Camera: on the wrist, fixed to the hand. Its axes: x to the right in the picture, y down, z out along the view.
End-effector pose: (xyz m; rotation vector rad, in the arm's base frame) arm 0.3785 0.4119 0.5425 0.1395 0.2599 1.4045
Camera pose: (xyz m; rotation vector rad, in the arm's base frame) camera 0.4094 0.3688 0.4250 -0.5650 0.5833 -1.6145
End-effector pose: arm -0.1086 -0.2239 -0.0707 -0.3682 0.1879 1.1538
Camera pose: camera -0.0542 -0.3107 -0.1490 -0.4706 0.0837 -1.9580
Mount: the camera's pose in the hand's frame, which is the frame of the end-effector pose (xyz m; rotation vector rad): -0.0266 -0.0659 -0.1076 0.0683 0.7111 -2.9996
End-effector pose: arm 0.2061 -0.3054 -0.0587 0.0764 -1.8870 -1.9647
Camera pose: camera 0.2479 -0.3985 -0.1375 -1.9785 -0.0934 0.4790
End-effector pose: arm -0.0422 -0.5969 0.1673 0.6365 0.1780 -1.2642
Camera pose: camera -0.0884 -0.5275 0.0689 -0.1868 -1.0522 1.6137
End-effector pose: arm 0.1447 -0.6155 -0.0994 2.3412 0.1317 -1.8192
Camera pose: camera 0.2289 -0.5294 -0.0534 -0.2819 -1.7758 -0.1796
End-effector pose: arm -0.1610 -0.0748 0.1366 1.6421 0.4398 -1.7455
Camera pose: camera -0.1278 0.0498 0.1332 -0.0363 -1.5270 0.4755
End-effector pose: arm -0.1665 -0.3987 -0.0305 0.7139 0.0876 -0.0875
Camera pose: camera -0.2056 -0.3763 -0.1513 0.0029 -1.7101 2.5586
